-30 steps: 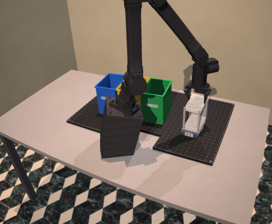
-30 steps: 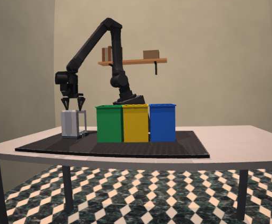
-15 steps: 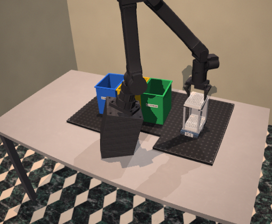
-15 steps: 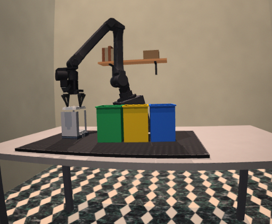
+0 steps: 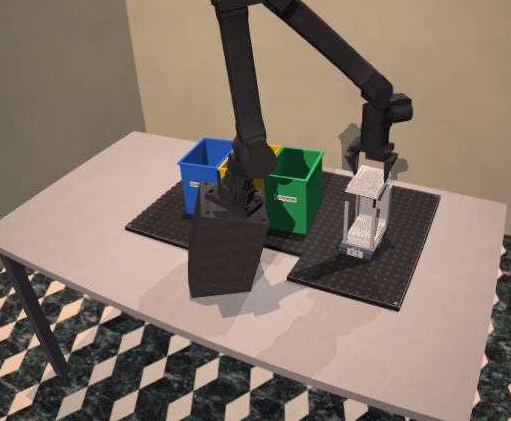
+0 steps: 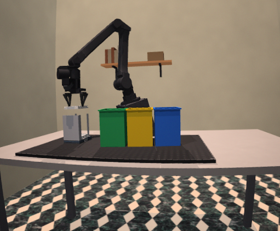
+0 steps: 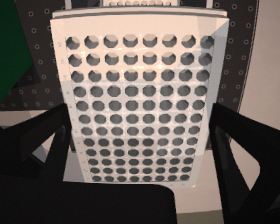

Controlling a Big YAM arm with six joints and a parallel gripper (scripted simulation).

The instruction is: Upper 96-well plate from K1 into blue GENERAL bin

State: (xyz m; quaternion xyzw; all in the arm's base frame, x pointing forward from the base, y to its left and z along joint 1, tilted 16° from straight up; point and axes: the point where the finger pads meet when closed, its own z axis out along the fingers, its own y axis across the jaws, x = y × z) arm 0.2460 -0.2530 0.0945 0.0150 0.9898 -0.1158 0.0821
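Now: the blue bin 1 cm ahead of my hand, 50 cm to the left of it and 11 cm below it. From my hand the other things lie so: yellow bin (2 cm ahead, 36 cm to the left, 11 cm below); green bin (4 cm ahead, 23 cm to the left, 11 cm below).
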